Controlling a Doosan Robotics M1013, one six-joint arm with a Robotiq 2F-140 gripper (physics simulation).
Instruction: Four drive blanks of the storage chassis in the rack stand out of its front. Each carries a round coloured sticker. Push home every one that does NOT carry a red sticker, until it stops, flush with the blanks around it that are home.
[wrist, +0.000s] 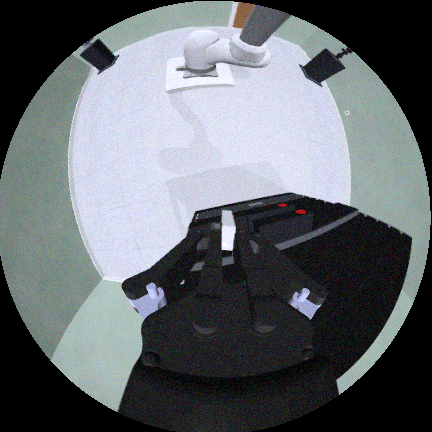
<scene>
In view: the gripper (225, 218) and a black rack (362, 261).
</scene>
